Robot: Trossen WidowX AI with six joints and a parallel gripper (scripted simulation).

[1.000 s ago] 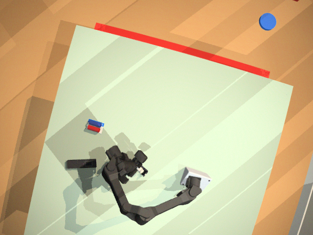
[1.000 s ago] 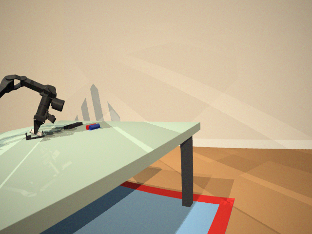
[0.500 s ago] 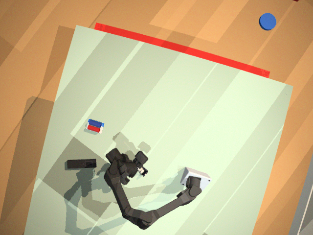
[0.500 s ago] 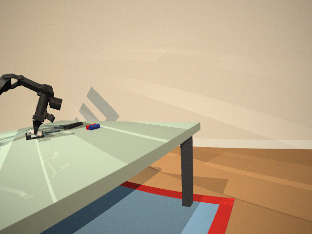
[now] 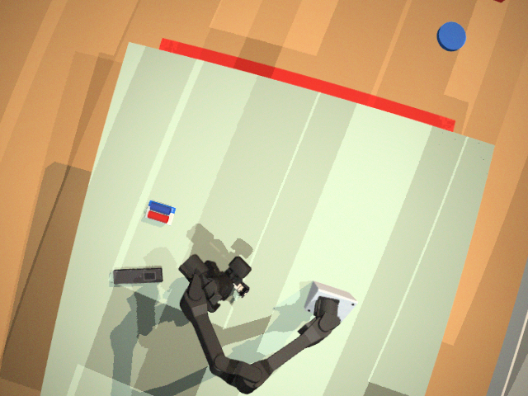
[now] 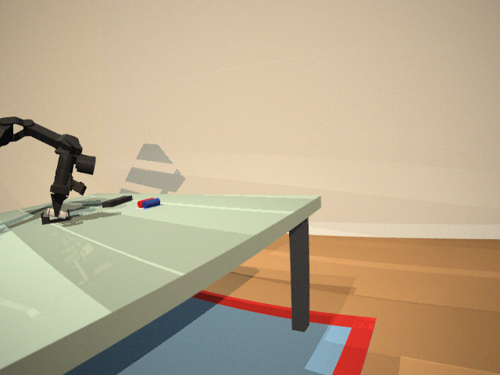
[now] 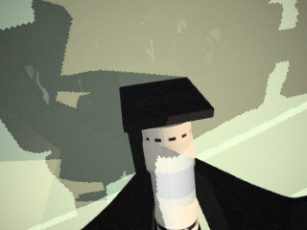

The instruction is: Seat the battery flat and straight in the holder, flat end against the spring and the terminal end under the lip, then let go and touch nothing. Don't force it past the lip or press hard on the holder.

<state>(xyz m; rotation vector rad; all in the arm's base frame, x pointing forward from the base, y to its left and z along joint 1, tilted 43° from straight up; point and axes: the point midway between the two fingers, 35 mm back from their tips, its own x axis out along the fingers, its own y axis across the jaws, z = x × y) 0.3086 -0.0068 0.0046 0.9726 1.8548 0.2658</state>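
Right now my gripper tip is 10 mm below the white battery. Also, from my gripper tip: flat black bar: 320 mm ahead, 40 mm to the left.
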